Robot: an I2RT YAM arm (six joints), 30 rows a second.
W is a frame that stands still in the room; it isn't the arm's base.
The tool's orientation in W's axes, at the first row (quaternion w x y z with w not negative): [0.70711 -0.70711 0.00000 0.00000]
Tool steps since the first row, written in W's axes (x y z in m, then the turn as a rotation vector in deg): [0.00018 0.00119 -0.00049 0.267 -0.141 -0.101]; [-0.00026 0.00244 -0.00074 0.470 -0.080 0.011]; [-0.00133 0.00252 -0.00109 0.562 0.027 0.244]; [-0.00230 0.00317 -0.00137 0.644 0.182 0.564]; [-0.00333 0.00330 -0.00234 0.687 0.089 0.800]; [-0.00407 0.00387 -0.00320 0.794 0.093 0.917]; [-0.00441 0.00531 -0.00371 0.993 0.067 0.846]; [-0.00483 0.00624 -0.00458 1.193 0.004 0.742]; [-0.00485 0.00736 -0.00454 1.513 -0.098 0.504]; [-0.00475 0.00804 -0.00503 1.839 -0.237 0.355]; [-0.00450 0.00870 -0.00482 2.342 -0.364 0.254]
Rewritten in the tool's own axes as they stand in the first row. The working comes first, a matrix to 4 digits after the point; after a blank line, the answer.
The tool's axes in the first row as the columns of a matrix, in W's axes (used below as rounded here):
[1.0000 0.0000 0.0000]
[0.0000 0.0000 1.0000]
[0.0000 -1.0000 0.0000]

[0.00018 0.00049 0.00119 0.267 0.101 -0.141]; [-0.00026 0.00074 0.00244 0.470 -0.011 -0.080]; [-0.00133 0.00109 0.00252 0.562 -0.244 0.027]; [-0.00230 0.00137 0.00317 0.644 -0.564 0.182]; [-0.00333 0.00234 0.00330 0.687 -0.800 0.089]; [-0.00407 0.00320 0.00387 0.794 -0.917 0.093]; [-0.00441 0.00371 0.00531 0.993 -0.846 0.067]; [-0.00483 0.00458 0.00624 1.193 -0.742 0.004]; [-0.00485 0.00454 0.00736 1.513 -0.504 -0.098]; [-0.00475 0.00503 0.00804 1.839 -0.355 -0.237]; [-0.00450 0.00482 0.00870 2.342 -0.254 -0.364]
